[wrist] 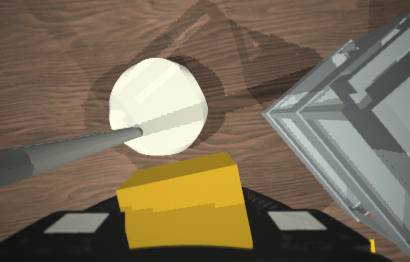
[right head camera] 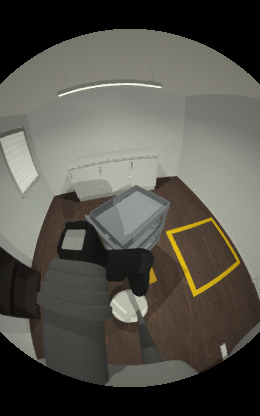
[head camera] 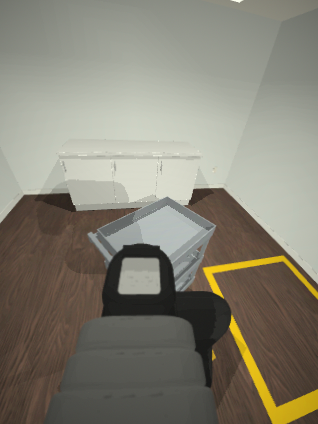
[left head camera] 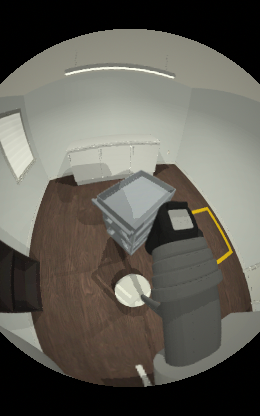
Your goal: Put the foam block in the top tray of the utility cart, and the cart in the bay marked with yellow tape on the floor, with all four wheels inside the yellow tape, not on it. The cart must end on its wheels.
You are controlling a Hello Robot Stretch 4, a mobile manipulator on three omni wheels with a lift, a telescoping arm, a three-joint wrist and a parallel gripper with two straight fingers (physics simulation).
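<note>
The yellow foam block is between the two fingers of my gripper, which is shut on it. Slivers of the block show beside the arm in the head and right head views. The grey three-tier utility cart stands upright, just ahead of the arm. Its top tray holds nothing in the visible part. The yellow tape marks the bay on the floor to the right of the cart. The cart's wheels are hidden or unclear.
A white cabinet stands against the back wall. A dark shelf unit shows at the left edge in both side head views. A white round disc with a grey rod shows low beside the arm.
</note>
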